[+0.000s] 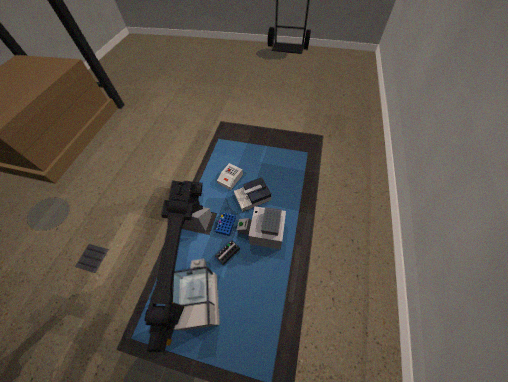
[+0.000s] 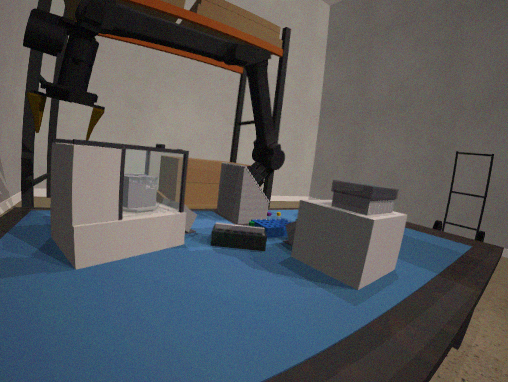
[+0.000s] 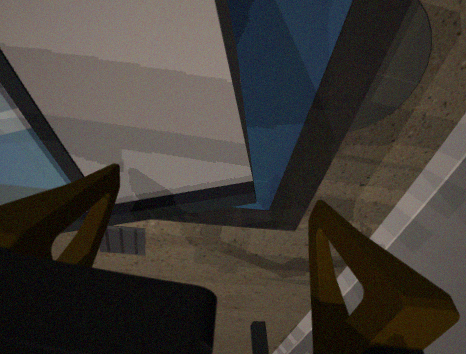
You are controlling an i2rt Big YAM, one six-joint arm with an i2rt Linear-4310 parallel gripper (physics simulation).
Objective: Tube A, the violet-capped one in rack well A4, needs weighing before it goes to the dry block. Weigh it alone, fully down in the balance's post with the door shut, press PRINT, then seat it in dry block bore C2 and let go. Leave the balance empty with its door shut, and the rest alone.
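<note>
My gripper is open and empty, high over the rear housing of the balance. The balance has a glass chamber with a pale block inside; whether its door is open or shut is unclear. The blue rack stands mid-table. A violet cap shows above the rack, beside a yellow one; well labels are unreadable. A white box with a ribbed grey block on top may be the dry block; its bores cannot be made out.
A dark strip holder lies between balance and rack. A grey wedge stands behind the rack. A small green-marked box, a white-and-dark device and a keypad device stand farther along the mat.
</note>
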